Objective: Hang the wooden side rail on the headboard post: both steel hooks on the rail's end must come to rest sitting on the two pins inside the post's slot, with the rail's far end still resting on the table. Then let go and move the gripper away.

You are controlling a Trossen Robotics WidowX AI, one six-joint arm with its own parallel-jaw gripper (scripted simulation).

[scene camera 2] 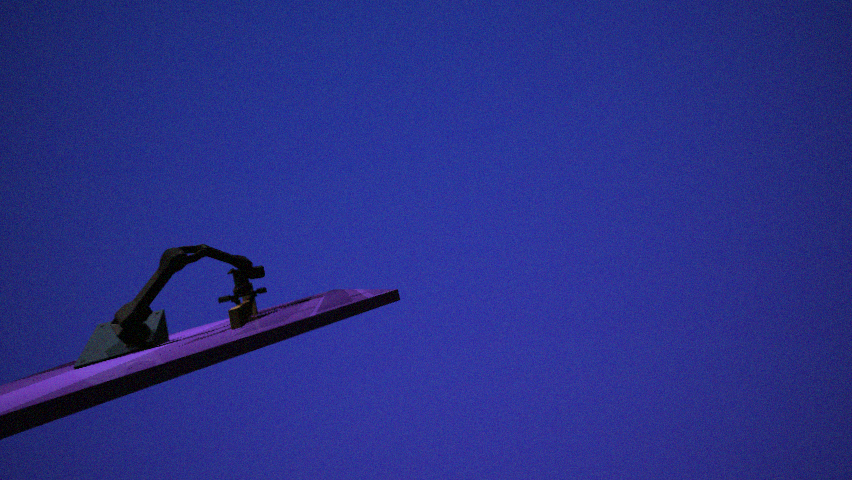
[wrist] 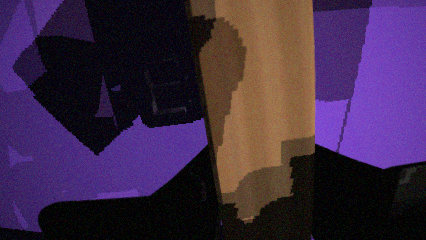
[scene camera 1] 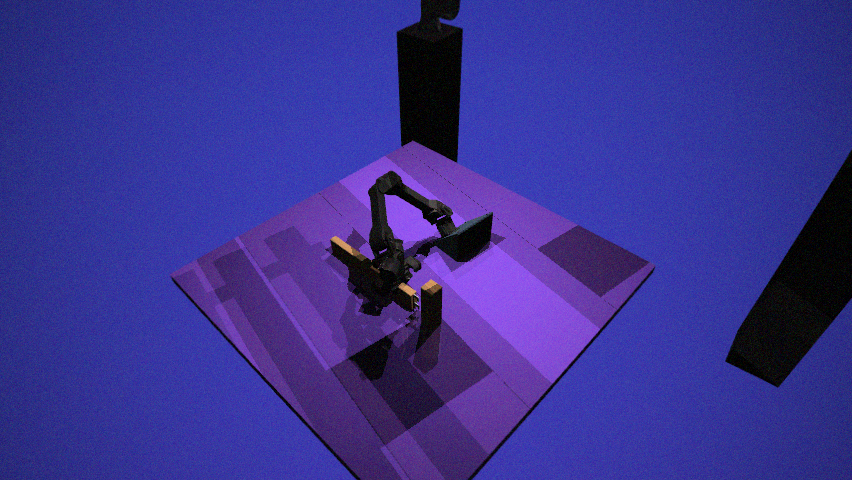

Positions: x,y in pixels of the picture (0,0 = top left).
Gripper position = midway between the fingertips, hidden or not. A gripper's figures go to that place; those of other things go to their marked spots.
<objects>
The gripper [scene camera 1: 398,291]: 1.82 m from the lens. A wooden side rail [scene camera 1: 358,261] is 1.89 m from the lens. A headboard post [scene camera 1: 431,293]: 1.61 m from the lens. The marked spots on the headboard post and the wooden side rail are 0.39 m apart.
</objects>
